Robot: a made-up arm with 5 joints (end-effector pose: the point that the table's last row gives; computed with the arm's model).
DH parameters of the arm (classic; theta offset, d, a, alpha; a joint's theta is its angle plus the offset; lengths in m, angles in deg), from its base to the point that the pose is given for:
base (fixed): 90 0.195 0 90
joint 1: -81.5 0 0.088 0
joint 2: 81.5 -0.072 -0.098 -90
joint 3: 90 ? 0.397 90
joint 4: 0 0.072 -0.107 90
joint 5: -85.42 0 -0.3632 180
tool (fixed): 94.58 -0.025 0 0
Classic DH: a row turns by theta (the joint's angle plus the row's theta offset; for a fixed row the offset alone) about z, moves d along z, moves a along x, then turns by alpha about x.
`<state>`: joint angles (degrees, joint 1 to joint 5).
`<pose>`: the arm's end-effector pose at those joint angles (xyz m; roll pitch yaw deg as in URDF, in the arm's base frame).
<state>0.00 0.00 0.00 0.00 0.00</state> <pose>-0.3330 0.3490 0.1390 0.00 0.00 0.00</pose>
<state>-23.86 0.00 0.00 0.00 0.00</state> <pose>-0.3330 0.2966 0.0026 -23.86 0.00 0.00</pose>
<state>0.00 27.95 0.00 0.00 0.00</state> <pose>-0.3330 0.2953 0.2929 27.95 0.00 0.00</pose>
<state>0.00 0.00 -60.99 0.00 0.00</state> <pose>0.1810 0.3538 0.1390 0.00 0.00 -60.99</pose>
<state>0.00 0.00 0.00 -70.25 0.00</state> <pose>-0.3995 0.3490 0.2835 0.00 -70.25 0.00</pose>
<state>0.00 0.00 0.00 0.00 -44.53</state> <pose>-0.5952 0.2654 0.1390 0.00 0.00 44.53</pose>
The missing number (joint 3, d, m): 0.056
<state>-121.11 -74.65 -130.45 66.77 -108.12</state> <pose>0.2535 -0.4477 0.0493 -128.80 24.66 27.95</pose>
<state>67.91 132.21 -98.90 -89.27 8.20</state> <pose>0.4063 -0.0198 -0.1231 -167.09 68.84 113.32</pose>
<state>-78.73 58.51 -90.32 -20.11 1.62</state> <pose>0.3625 0.0872 0.1909 1.52 -40.31 -92.52</pose>
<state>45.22 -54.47 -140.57 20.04 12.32</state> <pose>0.3535 -0.2230 0.1499 4.14 15.26 -151.08</pose>
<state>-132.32 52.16 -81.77 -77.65 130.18</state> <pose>-0.2960 0.3566 0.1488 157.58 7.73 -141.54</pose>
